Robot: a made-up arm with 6 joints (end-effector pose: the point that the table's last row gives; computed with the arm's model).
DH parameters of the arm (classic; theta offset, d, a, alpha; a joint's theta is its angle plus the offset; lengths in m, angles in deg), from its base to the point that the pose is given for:
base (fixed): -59.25 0 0.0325 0
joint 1: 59.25 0.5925 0.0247 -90
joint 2: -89.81 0 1.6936 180
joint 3: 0.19 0.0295 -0.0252 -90
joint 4: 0 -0.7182 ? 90
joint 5: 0 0.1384 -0.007 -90
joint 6: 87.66 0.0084 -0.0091 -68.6
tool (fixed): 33.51 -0.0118 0 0
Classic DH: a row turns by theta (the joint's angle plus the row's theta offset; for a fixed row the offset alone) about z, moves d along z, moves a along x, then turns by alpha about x.
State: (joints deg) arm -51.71 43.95 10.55 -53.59 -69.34 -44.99
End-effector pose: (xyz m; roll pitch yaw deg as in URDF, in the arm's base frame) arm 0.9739 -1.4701 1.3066 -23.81 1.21 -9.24
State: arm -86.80 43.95 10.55 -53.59 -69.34 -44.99
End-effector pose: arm -0.0291 -1.7583 1.3066 -23.81 1.21 -44.33
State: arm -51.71 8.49 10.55 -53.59 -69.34 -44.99
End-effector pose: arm 0.5218 -0.8974 2.1606 -49.25 -24.24 -3.94
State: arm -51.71 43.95 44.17 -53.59 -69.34 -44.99
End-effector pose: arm 1.0919 -1.6196 1.6789 -47.77 -23.00 -4.54
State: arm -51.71 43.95 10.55 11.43 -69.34 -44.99
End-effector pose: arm 1.0051 -1.5603 1.4433 -56.86 45.99 14.79
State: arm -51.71 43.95 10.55 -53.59 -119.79 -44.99
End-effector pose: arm 0.9738 -1.4765 1.3069 12.76 -3.08 25.27
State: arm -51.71 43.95 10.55 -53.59 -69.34 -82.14
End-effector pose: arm 0.9728 -1.4624 1.3112 -9.28 25.17 -30.76
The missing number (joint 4, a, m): 0.0259
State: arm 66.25 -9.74 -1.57 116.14 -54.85 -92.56
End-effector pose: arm 0.1386 0.3820 2.4610 174.28 0.23 66.47
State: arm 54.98 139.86 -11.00 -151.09 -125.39 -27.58
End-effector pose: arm 0.1869 0.3696 -0.9466 28.25 46.52 14.09
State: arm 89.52 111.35 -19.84 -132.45 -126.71 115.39
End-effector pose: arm -0.0067 0.9953 -0.4789 -81.57 -63.50 140.34
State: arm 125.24 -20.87 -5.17 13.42 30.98 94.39
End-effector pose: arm 0.0757 0.1436 2.3979 91.76 7.44 105.94
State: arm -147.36 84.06 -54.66 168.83 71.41 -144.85
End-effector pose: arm -0.8912 -0.7371 0.2863 37.32 -44.37 -53.46
